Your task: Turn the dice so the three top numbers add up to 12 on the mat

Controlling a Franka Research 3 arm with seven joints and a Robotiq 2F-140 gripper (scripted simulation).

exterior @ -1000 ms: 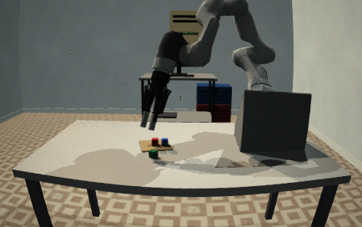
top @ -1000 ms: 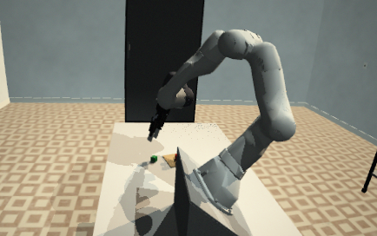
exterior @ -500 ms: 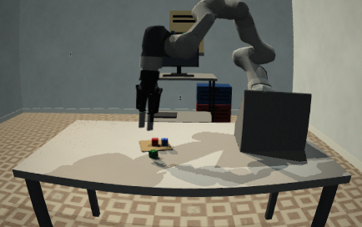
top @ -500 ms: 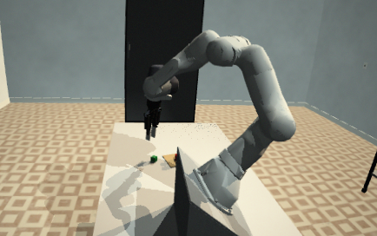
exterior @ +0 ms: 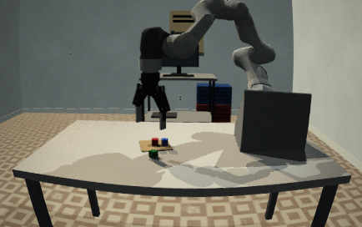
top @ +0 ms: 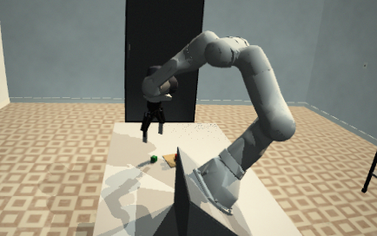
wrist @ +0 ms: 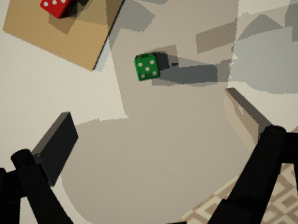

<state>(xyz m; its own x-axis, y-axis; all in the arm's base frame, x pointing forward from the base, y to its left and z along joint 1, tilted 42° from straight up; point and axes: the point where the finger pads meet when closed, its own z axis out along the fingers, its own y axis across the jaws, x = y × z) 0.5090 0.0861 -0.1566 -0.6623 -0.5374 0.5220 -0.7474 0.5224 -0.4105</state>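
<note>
Now: hand 140 mm above the green die, 10 mm to the left of it and 10 mm past it. Also, from my hand: blue die 150 mm to the right, 130 mm below, 50 mm behind; red die 150 mm to the right, 130 mm below; tan mat 150 mm to the right, 150 mm below.
</note>
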